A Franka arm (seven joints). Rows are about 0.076 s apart.
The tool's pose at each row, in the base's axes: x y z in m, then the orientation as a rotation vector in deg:
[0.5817 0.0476 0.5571 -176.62 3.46 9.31]
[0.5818 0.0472 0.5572 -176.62 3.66 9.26]
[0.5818 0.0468 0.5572 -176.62 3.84 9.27]
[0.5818 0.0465 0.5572 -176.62 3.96 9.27]
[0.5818 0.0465 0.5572 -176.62 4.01 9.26]
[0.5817 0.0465 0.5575 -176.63 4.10 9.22]
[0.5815 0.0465 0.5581 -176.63 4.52 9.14]
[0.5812 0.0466 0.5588 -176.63 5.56 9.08]
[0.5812 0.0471 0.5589 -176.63 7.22 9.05]
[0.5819 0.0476 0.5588 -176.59 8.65 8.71]
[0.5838 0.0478 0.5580 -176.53 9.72 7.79]
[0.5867 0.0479 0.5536 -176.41 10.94 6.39]
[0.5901 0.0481 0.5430 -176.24 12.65 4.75]
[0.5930 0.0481 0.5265 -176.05 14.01 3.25]
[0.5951 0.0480 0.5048 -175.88 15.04 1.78]
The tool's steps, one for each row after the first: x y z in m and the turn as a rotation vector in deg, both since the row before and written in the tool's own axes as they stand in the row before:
[0.0001 0.0004 -0.0001 0.01 0.04 0.13]
[0.0000 0.0004 0.0000 0.00 0.00 0.12]
[0.0000 0.0003 0.0000 0.00 0.00 0.08]
[0.0000 0.0000 0.0000 0.00 0.01 0.03]
[-0.0001 0.0000 -0.0003 -0.01 0.03 0.06]
[-0.0003 0.0000 -0.0006 0.01 0.06 0.27]
[-0.0004 -0.0001 -0.0007 0.01 0.06 0.67]
[0.0000 -0.0005 -0.0001 0.00 0.05 1.07]
[0.0007 -0.0006 0.0001 0.05 0.24 0.92]
[0.0019 -0.0004 0.0006 0.11 0.61 0.67]
[0.0033 -0.0002 0.0041 0.19 0.92 0.76]
[0.0041 -0.0001 0.0103 0.21 1.08 1.08]
[0.0038 0.0004 0.0163 0.21 0.98 0.86]
[0.0030 0.0010 0.0216 0.19 0.96 0.64]

